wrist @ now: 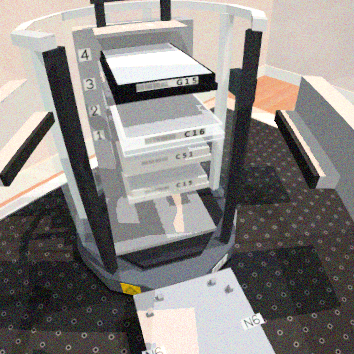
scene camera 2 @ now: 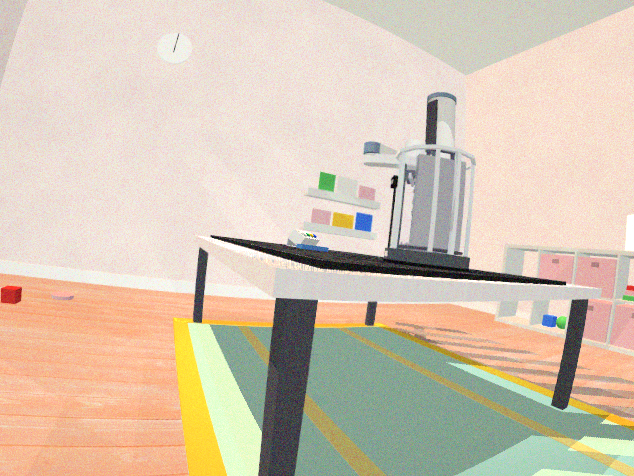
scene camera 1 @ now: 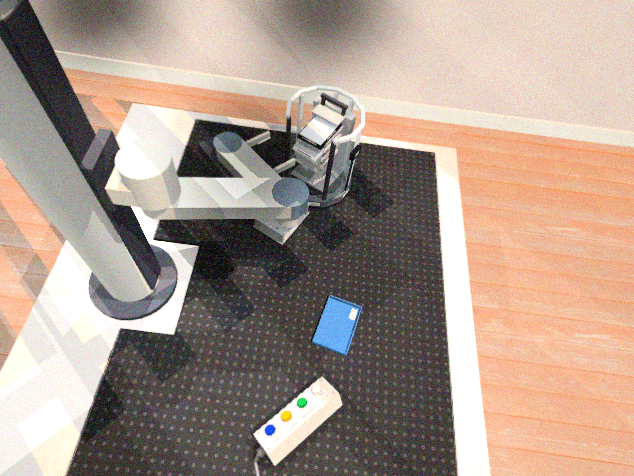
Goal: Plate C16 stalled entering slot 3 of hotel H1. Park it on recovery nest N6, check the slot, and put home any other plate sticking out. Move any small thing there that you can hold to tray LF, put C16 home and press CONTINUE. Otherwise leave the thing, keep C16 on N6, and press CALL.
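Frame: origin at the arm's base, x left, y back, z up, level; centimetres.
Seen in the pictures: gripper, fingertip midpoint: (wrist: 161, 94) (scene camera 1: 281, 147); arm's base at its link origin: (scene camera 1: 135, 281).
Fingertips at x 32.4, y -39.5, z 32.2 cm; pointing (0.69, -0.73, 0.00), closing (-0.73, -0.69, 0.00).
Note:
Offsets run from my fingertips to a thing's top centre. Level surfaces: height alone.
Hotel H1 {dz +3.3, dx +15.1, dy -11.5 cm} (scene camera 1: 327, 88) (scene camera 2: 440, 204) (wrist: 80, 165) stands at the mat's back. Clear plate C16 {dz -6.5, dx +11.0, dy -9.1 cm} (wrist: 167, 117) sticks out of the hotel, over plates C51 {dz -10.1, dx +12.9, dy -10.0 cm} (wrist: 175, 157) and C15 {dz -13.6, dx +12.9, dy -10.1 cm} (wrist: 175, 185). Black-rimmed plate G15 {dz -3.0, dx +12.9, dy -10.1 cm} (scene camera 1: 322, 129) (wrist: 157, 67) is above it and also sticks out. My gripper (scene camera 1: 282, 148) (wrist: 161, 94) is open and empty, its fingers wide apart on either side of the hotel front at about C16's height in the wrist view. Recovery nest N6 {dz -23.9, dx -3.8, dy -1.3 cm} (scene camera 1: 279, 231) (wrist: 225, 320) bears no plate on its visible part. Blue tray LF {dz -29.1, dx -38.8, dy -22.9 cm} (scene camera 1: 336, 325) (scene camera 2: 312, 247) shows no object in it. No small loose thing shows; the slot's inside is hidden.
The button box {dz -22.5, dx -66.2, dy -14.6 cm} (scene camera 1: 302, 425) (scene camera 2: 302, 238) has blue, yellow, green and white buttons; their labels are unreadable. The arm's column (scene camera 1: 76, 204) (scene camera 2: 442, 122) stands at the left in scene camera 1. Black posts {dz +0.4, dx +4.4, dy -14.6 cm} (wrist: 242, 135) flank the hotel's open front. The mat {dz -30.8 cm} (scene camera 1: 399, 307) lies on the white table {dz -32.2 cm} (scene camera 1: 463, 333).

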